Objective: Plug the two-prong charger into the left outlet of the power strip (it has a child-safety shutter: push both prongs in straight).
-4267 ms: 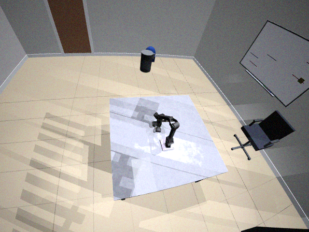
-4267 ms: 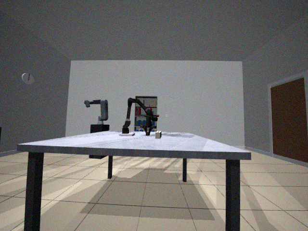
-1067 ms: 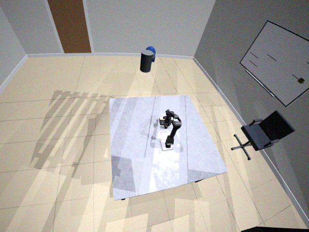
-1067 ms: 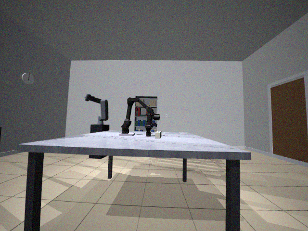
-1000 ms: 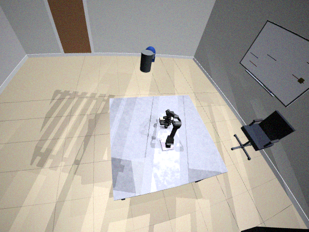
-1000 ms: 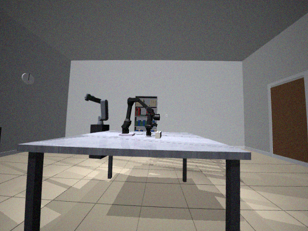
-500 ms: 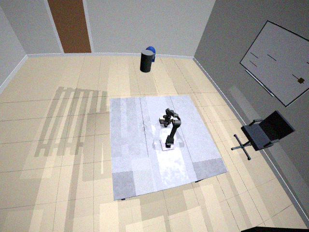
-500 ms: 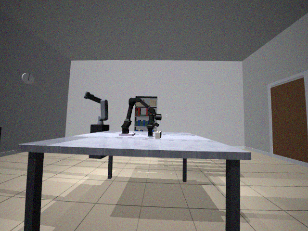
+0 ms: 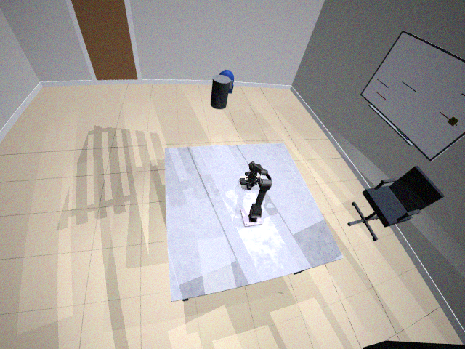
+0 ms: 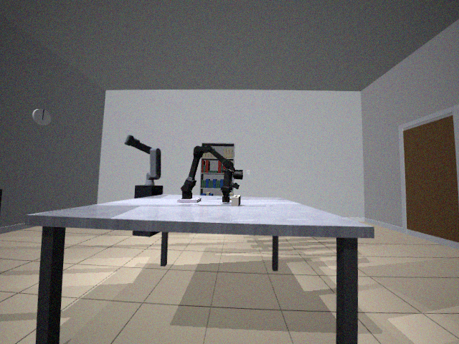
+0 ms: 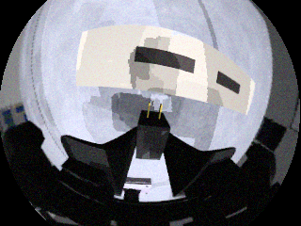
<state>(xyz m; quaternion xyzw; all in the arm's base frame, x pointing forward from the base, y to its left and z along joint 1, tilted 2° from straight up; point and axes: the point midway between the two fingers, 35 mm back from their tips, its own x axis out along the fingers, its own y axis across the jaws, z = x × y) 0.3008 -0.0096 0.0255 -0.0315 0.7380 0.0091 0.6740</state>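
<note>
The charger is 2 cm ahead of my gripper tip and 1 cm above it.
</note>
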